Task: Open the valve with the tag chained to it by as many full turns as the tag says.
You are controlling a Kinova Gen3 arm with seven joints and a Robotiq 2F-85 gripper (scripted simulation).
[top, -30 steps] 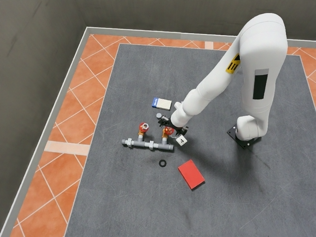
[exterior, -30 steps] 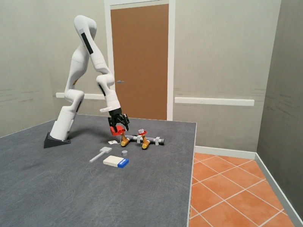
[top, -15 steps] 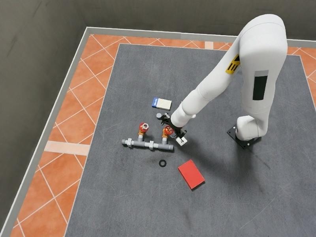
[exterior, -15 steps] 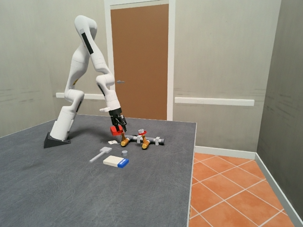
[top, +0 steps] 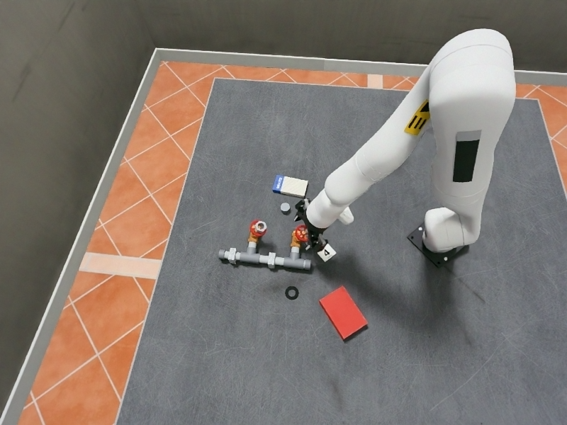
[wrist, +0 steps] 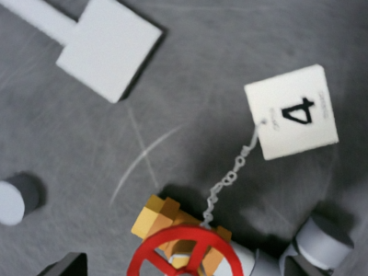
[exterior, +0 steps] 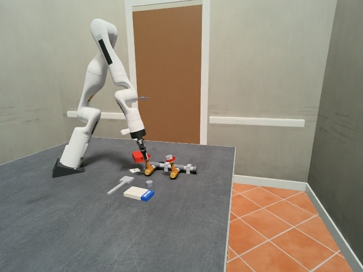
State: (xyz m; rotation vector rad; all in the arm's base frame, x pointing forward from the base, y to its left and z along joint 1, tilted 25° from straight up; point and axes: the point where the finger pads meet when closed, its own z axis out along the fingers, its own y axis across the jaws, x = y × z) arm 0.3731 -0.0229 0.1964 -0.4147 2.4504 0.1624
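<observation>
The white tag is 9 cm below my hand, 7 cm behind it and 2 cm to the left of it. Round my hand: grey paddle (13 cm to the right, 9 cm below, 6 cm behind); blue box (21 cm to the right, 8 cm below, 5 cm ahead); red block (20 cm to the left, 12 cm behind, 8 cm below).
</observation>
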